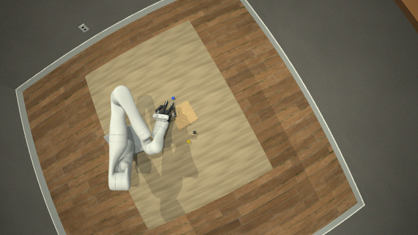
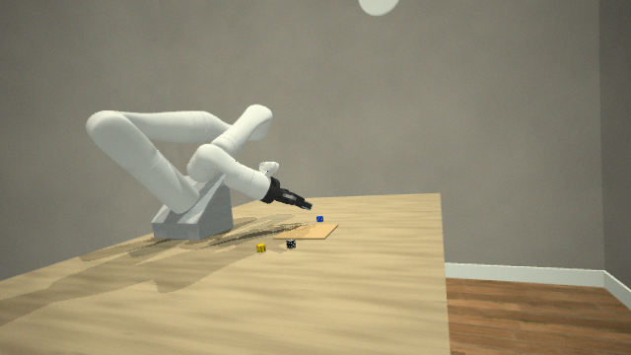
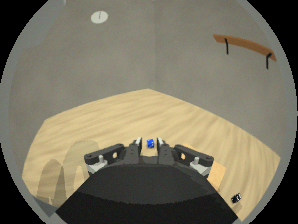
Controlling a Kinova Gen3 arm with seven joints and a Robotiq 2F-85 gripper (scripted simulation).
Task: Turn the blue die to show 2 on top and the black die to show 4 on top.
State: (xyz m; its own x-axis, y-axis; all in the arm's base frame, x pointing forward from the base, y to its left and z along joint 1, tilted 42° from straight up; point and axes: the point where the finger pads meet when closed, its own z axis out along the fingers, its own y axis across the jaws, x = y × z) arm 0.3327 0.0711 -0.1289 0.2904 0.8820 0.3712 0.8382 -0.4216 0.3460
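The blue die is 30 mm ahead of my hand, 40 mm to the left of it and 50 mm below it. Round my hand: black die (70 mm ahead, 220 mm to the right, 50 mm below); then tan mat (50 mm ahead, 90 mm to the right, 60 mm below); then yellow die (20 mm ahead, 260 mm to the right, 50 mm below).
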